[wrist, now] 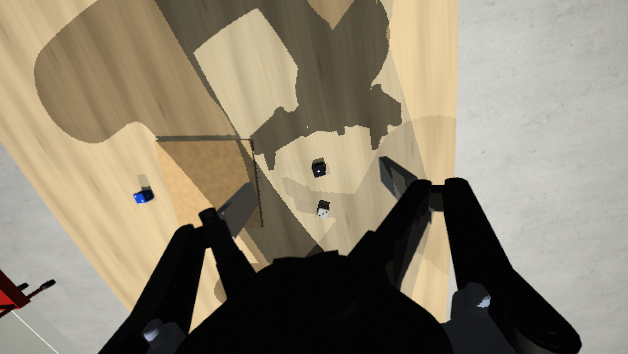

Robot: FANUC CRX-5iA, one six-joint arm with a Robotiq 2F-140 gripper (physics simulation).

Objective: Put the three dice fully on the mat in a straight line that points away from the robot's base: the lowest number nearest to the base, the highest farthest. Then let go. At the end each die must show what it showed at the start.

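Places are measured from the arm's base along level axes (x right, y ahead, z up), in metres.
Pixels of known places: gripper, between the fingertips: (315, 181).
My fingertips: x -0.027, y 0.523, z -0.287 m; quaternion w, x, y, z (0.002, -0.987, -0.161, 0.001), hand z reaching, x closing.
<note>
Ahead of a thing's pixels: the offset from my fingertips to its top centre. Level surfaces: height alone.
The brown square mat {dx -0.154, dy -0.052, dz -0.056 m} (200, 162) lies on the table left of the view's middle, and the left finger covers part of its lower right. A black die {dx +0.003, dy -0.002, dz -0.044 m} (319, 169) with one white pip visible sits on the table right of the mat. A white die {dx +0.018, dy -0.066, dz -0.044 m} (323, 212) with dark pips sits just below it in the view, apart from it. A blue die {dx -0.261, dy -0.079, dz -0.044 m} (143, 196) with light pips sits on the table left of the mat. My gripper (315, 181) is wide open and empty above the table; the black and white dice show between its fingers. The pip counts are too small to read surely.
The wooden table {dz -0.060 m} (434, 65) runs from top to bottom, with grey floor (545, 110) beyond its right edge and more floor at the left. Dark shadows of the arm cross the table and part of the mat. A red object (11, 295) stands at the lower left, off the table.
</note>
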